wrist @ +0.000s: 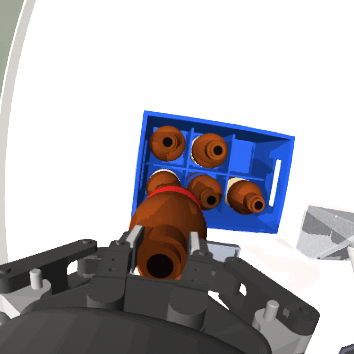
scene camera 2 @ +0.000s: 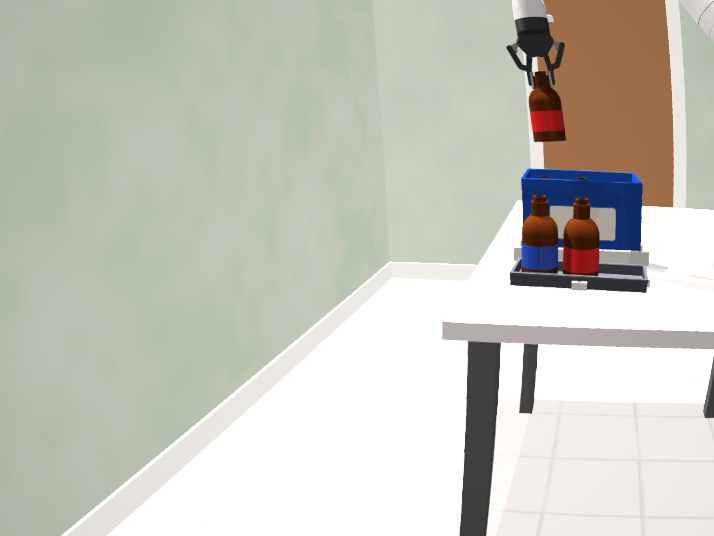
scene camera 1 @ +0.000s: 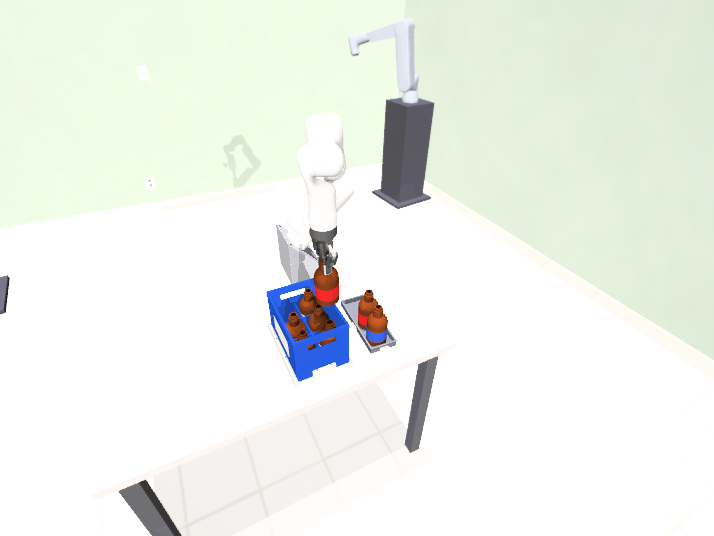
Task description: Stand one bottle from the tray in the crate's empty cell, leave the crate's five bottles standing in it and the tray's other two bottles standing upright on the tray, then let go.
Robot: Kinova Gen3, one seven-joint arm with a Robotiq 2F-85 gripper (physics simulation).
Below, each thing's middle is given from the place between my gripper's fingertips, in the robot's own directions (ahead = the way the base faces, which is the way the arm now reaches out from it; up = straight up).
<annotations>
My gripper is now 350 mm above the pale strip point(scene camera 2: 605, 256), 70 mm to the right of it and 70 mm past it.
</annotations>
